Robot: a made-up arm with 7 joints.
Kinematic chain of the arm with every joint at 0, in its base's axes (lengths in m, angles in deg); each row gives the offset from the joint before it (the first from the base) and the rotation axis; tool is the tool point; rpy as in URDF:
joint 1: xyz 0 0 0 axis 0.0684 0.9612 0.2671
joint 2: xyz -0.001 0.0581 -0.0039 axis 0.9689 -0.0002 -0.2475
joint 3: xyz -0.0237 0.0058 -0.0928 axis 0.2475 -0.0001 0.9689
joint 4: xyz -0.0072 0 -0.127 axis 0.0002 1 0
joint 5: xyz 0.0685 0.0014 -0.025 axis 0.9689 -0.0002 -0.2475
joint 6: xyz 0.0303 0 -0.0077 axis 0.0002 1 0
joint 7: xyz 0.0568 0 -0.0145 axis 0.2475 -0.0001 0.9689
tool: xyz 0 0 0 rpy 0 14.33 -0.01
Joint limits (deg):
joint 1: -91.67..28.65
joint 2: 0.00..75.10
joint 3: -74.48..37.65
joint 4: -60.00..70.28
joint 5: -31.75..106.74
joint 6: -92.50..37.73
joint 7: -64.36..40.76
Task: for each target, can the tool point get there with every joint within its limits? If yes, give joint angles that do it. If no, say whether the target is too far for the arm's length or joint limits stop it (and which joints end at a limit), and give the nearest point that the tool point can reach.
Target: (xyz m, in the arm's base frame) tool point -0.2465 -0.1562 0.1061
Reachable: no: joint limits stop it (at a limit: joint 1, joint 2, joint 3, joint 4) | nearest point -0.1051 -0.0424 -0.0779 | short by 0.258 m
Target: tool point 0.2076 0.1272 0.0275
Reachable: yes | joints -49.50 46.08 6.34 -29.11 -4.16 -18.93 -1.07
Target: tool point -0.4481 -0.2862 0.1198
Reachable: no: too far | nearest point -0.1515 -0.0872 -0.1555 | short by 0.451 m
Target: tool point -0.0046 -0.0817 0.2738
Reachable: no: joint limits stop it (at a limit: joint 1, joint 2) | nearest point 0.1324 -0.0431 0.0959 | short by 0.228 m
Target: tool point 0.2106 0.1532 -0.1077
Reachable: yes | joints -26.43 61.59 -22.31 -19.42 55.71 -3.21 -47.36
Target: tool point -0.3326 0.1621 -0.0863
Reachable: no: joint limits stop it (at a limit: joint 1, joint 3, joint 4, joint 6) | nearest point -0.2535 0.1856 -0.1793 | short by 0.124 m
